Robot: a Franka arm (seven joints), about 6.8 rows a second.
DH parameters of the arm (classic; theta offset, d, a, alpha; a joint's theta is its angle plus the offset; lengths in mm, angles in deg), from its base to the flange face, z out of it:
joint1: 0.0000 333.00 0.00 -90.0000
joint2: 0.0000 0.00 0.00 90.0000
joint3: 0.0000 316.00 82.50 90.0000
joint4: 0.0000 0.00 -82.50 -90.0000
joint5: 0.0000 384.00 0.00 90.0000
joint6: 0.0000 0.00 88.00 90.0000
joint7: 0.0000 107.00 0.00 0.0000
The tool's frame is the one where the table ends.
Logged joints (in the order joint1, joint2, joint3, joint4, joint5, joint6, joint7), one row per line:
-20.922, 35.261, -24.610, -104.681, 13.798, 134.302, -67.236
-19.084, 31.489, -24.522, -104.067, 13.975, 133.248, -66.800
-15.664, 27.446, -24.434, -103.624, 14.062, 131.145, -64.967
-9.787, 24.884, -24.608, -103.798, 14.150, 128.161, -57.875
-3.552, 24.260, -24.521, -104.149, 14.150, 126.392, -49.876
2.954, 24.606, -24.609, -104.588, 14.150, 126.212, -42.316
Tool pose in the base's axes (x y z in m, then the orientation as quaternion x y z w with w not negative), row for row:
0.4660, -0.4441, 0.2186, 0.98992, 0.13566, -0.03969, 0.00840
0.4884, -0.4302, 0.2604, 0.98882, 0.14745, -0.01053, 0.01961
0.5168, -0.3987, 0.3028, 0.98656, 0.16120, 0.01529, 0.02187
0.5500, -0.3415, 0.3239, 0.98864, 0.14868, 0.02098, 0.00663
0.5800, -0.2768, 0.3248, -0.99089, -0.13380, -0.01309, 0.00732
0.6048, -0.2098, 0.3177, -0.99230, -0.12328, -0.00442, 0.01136
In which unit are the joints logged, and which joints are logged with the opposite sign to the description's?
The joints are logged in degrees. Opposite sign: none.
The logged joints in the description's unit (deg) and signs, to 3 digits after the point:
-20.922, 35.261, -24.610, -104.681, 13.798, 134.302, -67.236
-19.084, 31.489, -24.522, -104.067, 13.975, 133.248, -66.800
-15.664, 27.446, -24.434, -103.624, 14.062, 131.145, -64.967
-9.787, 24.884, -24.608, -103.798, 14.150, 128.161, -57.875
-3.552, 24.260, -24.521, -104.149, 14.150, 126.392, -49.876
2.954, 24.606, -24.609, -104.588, 14.150, 126.212, -42.316

